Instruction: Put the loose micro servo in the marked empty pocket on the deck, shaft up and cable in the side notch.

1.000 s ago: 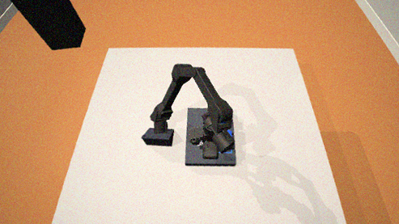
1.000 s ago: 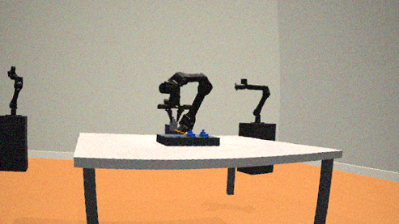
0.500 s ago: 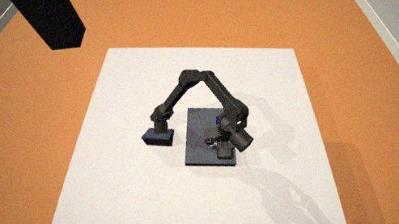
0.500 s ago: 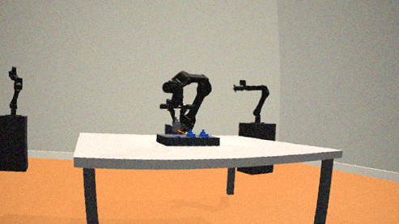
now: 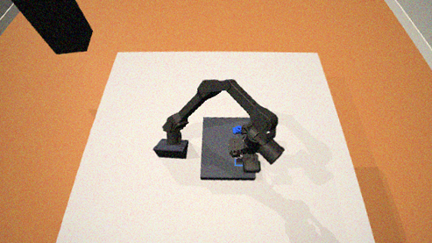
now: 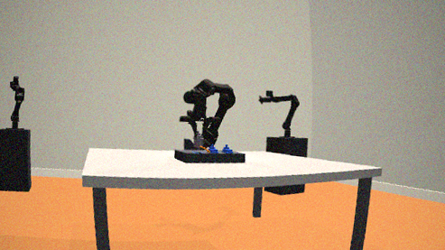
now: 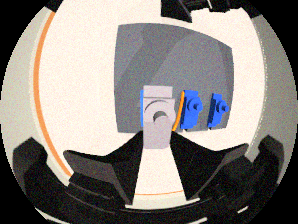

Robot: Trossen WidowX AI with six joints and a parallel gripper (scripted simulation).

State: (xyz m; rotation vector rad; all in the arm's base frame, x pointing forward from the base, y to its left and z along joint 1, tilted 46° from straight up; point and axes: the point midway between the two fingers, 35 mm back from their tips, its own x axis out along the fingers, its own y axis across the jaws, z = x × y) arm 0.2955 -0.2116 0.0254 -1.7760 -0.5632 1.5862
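Right now the dark grey deck is 110 mm behind my gripper tip, 90 mm to the left of it and 100 mm below it.
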